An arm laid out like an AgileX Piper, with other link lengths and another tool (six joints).
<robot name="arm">
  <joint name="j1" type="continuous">
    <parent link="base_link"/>
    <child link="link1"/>
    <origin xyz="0 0 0.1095" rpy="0 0 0"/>
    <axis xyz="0 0 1"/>
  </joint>
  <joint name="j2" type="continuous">
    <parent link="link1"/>
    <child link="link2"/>
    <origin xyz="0 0 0" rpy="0 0 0"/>
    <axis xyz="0 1 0"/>
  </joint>
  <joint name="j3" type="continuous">
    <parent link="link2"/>
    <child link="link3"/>
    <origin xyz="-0.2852 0 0.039" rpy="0 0 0"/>
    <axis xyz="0 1 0"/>
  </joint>
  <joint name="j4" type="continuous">
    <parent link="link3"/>
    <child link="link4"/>
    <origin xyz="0.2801 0 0.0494" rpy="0 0 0"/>
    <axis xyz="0.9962 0 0.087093"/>
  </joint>
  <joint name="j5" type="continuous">
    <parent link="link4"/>
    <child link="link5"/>
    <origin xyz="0 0 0" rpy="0 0 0"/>
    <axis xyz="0 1 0"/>
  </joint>
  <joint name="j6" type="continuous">
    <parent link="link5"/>
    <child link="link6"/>
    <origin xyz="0.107 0 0.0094" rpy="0 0 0"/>
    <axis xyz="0.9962 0 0.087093"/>
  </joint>
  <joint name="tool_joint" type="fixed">
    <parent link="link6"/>
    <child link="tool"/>
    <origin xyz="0 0.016 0.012" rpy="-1.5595 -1.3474 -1.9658"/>
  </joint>
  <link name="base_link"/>
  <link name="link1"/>
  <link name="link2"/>
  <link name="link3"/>
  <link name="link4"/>
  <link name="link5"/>
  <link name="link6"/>
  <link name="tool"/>
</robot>
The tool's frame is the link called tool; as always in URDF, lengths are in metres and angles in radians. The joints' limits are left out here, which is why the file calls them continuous.
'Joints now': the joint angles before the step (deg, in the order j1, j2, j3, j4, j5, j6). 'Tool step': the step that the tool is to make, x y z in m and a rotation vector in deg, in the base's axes. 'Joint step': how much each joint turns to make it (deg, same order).
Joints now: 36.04, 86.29, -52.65, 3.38, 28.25, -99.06
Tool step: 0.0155, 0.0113, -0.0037, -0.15, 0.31, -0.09
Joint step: 0.00, 4.07, -3.79, 0.00, 0.06, 0.10
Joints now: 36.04, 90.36, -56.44, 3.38, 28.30, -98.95
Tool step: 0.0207, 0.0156, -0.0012, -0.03, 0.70, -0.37
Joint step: 0.01, 5.10, -5.95, 0.10, 1.43, 0.48
